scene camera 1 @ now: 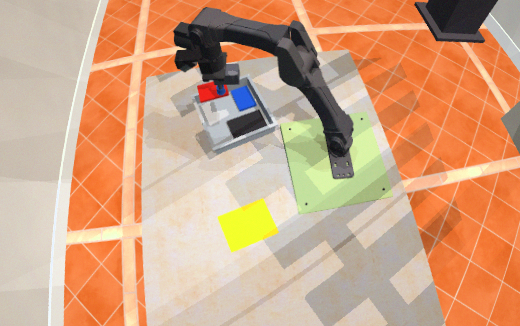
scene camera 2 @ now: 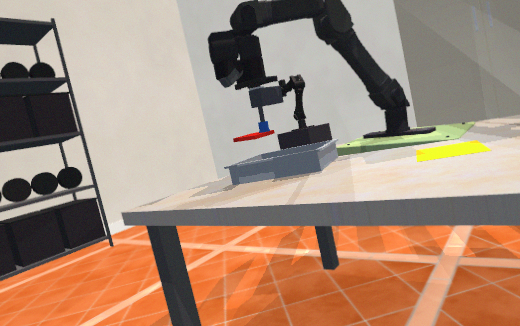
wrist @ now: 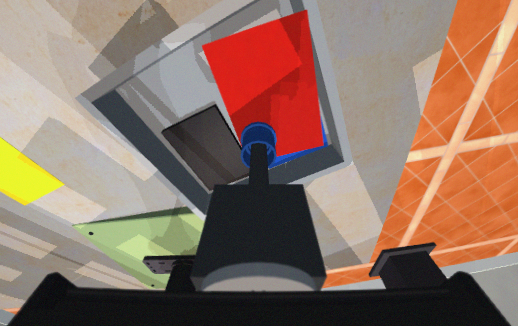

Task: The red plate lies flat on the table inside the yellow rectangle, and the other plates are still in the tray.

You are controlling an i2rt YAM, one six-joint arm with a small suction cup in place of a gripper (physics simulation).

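Where they show: end effector, tool point: (scene camera 1: 221, 93) (scene camera 2: 265, 135) (wrist: 258, 132); arm's base, origin of the base link: (scene camera 1: 338, 149) (scene camera 2: 398, 134) (wrist: 188, 262).
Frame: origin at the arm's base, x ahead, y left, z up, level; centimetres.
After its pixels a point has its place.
My suction gripper (scene camera 1: 221, 92) (scene camera 2: 263, 128) (wrist: 258, 145) {x 36.3, y -19.9, z 8.5 cm} is shut on the red plate (scene camera 1: 206, 92) {x 41.3, y -20.2, z 9.5 cm} (scene camera 2: 250, 136) {x 43.4, y -18.3, z 9.2 cm} (wrist: 270, 75) {x 41.1, y -21.1, z 9.6 cm}, its blue cup near one end of the plate. The plate hangs above the tray, slightly tilted in scene camera 2's view. The grey tray (scene camera 1: 240, 142) {x 31.6, y -5.6, z 0.0 cm} (scene camera 2: 280, 167) {x 42.7, y -11.6, z 0.6 cm} (wrist: 112, 82) {x 41.0, y -6.3, z 3.2 cm} stands on the table. In it lie the blue plate (scene camera 1: 243, 98) {x 29.6, y -24.0, z -0.4 cm} and the black plate (scene camera 1: 247, 124) {x 28.9, y -12.7, z -0.5 cm} (wrist: 205, 145) {x 30.6, y -12.3, z -0.5 cm}. In the wrist view the red plate hides most of the blue plate (wrist: 295, 156) {x 26.9, y -25.1, z -0.4 cm}. The yellow rectangle (scene camera 1: 248, 225) {x 30.8, y 21.8, z -1.7 cm} (scene camera 2: 454, 151) {x 33.2, y 23.1, z -1.7 cm} (wrist: 25, 175) {x 28.6, y 18.8, z -1.7 cm} lies flat on the table.
The green base board (scene camera 1: 300, 185) {x 14.0, y 10.9, z -0.9 cm} (scene camera 2: 450, 135) {x 10.2, y 16.9, z -1.3 cm} (wrist: 140, 232) {x 12.6, y 5.9, z -0.5 cm} carries the arm's foot, beside the tray. The table's edge (scene camera 2: 300, 215) {x 65.2, y 9.7, z -3.5 cm} runs along the front in scene camera 2's view. A shelf rack (scene camera 2: 84, 145) stands at the left. A dark block (scene camera 2: 306, 136) shows behind the tray.
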